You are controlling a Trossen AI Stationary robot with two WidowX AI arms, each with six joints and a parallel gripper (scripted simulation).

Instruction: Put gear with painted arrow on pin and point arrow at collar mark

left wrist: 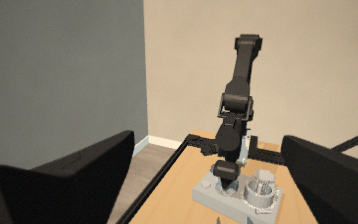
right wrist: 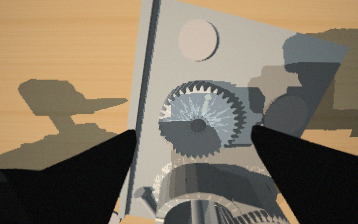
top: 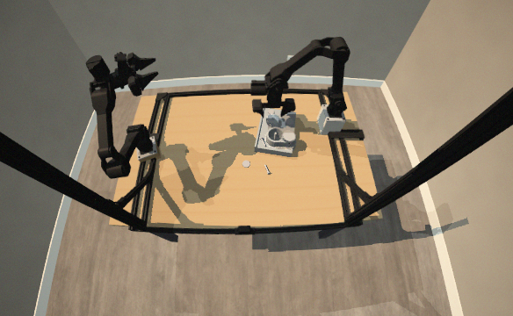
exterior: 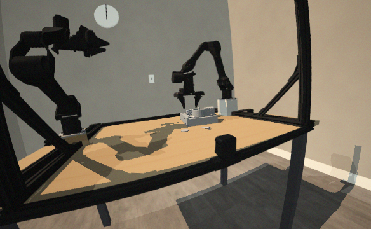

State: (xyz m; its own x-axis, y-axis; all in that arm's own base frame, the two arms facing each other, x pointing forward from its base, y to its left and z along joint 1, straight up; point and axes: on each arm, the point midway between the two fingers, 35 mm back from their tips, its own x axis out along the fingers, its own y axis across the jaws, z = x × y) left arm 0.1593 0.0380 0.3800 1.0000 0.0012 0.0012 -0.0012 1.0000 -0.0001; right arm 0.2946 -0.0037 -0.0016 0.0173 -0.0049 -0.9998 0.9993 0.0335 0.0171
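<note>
Right now my right hand is 6 cm above the toothed gear. The rest, counted from my right hand: upright pin 10 cm behind, 1 cm to the left, 7 cm below; then ringed collar 10 cm behind, 1 cm to the left, 6 cm below.
</note>
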